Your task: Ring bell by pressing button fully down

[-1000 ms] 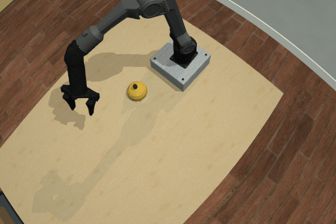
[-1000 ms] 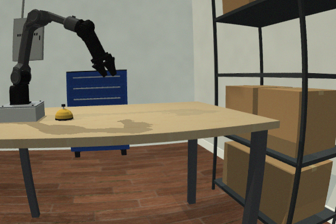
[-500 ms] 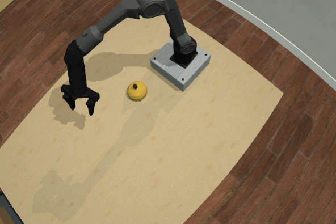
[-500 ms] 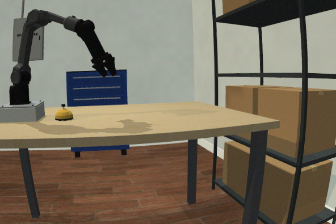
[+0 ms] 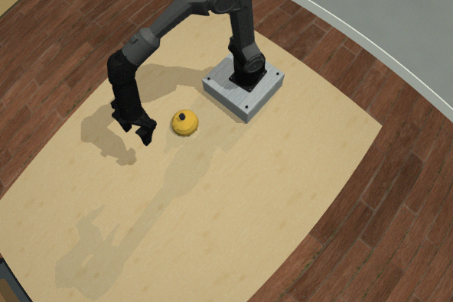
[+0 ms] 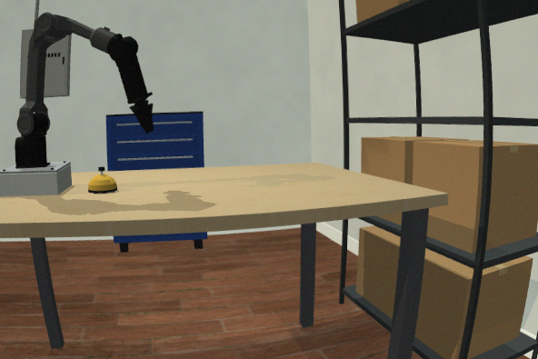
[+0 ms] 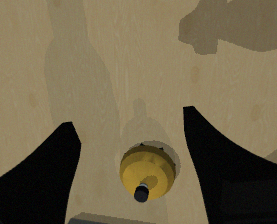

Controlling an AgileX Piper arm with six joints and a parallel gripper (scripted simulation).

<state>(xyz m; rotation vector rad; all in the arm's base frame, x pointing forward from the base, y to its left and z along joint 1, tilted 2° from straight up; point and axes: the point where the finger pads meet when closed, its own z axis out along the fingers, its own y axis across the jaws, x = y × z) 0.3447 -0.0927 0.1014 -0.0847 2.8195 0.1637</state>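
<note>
My gripper is now 130 mm past the button, 20 mm to the right of it and 110 mm above it. The rest, counted from my hand: yellow dome bell (130 mm behind, 20 mm to the left, 130 mm below).
</note>
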